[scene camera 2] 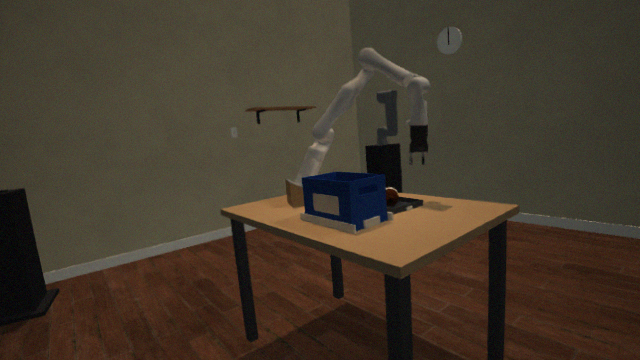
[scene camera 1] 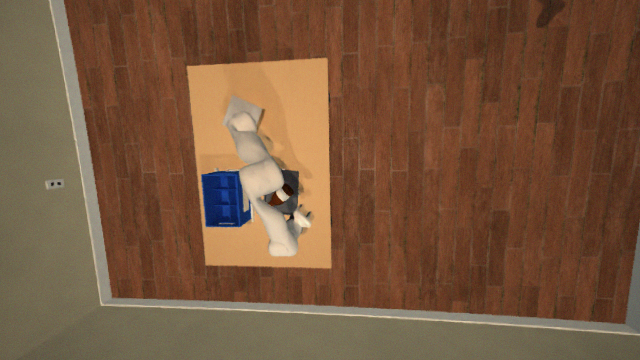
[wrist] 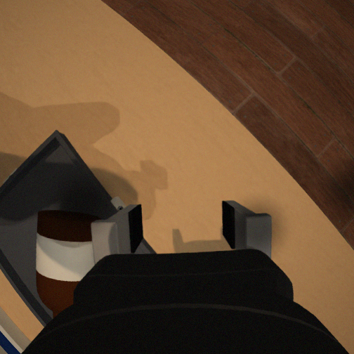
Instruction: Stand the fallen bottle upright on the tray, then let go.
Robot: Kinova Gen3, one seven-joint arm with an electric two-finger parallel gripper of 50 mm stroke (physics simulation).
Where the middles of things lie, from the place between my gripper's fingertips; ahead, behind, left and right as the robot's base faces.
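Brown bottle (wrist: 64, 253): 16 cm right of my hand, 13 cm below, 1 cm behind.
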